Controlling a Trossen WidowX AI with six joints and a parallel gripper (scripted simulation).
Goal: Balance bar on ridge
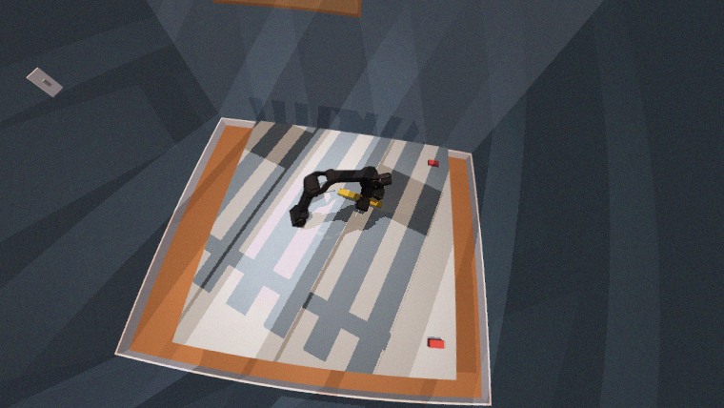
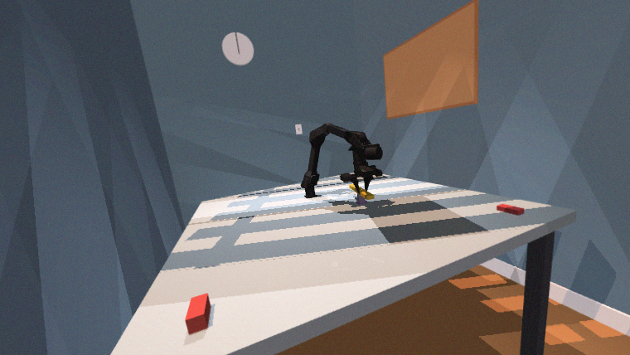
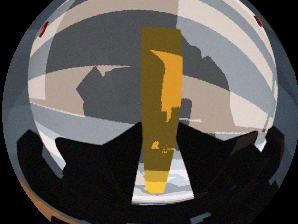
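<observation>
Now: gripper tip 30 mm past the bar and 10 mm to the right of it.
</observation>
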